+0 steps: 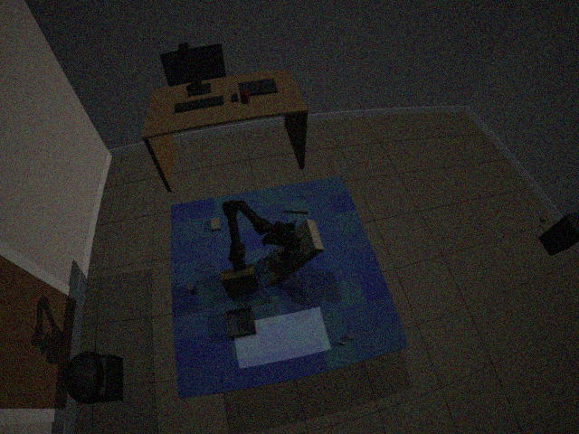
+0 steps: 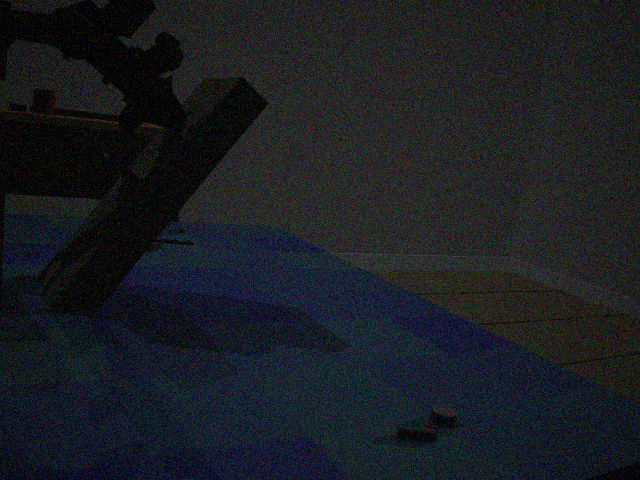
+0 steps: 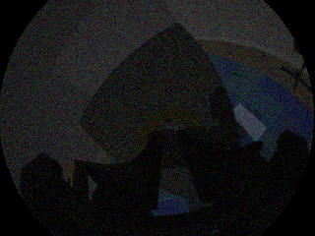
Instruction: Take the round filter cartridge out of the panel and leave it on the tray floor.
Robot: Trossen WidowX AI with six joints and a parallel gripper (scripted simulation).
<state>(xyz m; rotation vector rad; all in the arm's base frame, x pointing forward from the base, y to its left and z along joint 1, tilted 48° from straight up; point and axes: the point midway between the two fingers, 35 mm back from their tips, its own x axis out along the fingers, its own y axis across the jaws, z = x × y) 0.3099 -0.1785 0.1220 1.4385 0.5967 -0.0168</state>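
Right now the filter cartridge is 1 cm below my gripper tip and 1 cm ahead of it. Also, from my gripper tip: pale block 45 cm to the left, 44 cm behind, 27 cm below.
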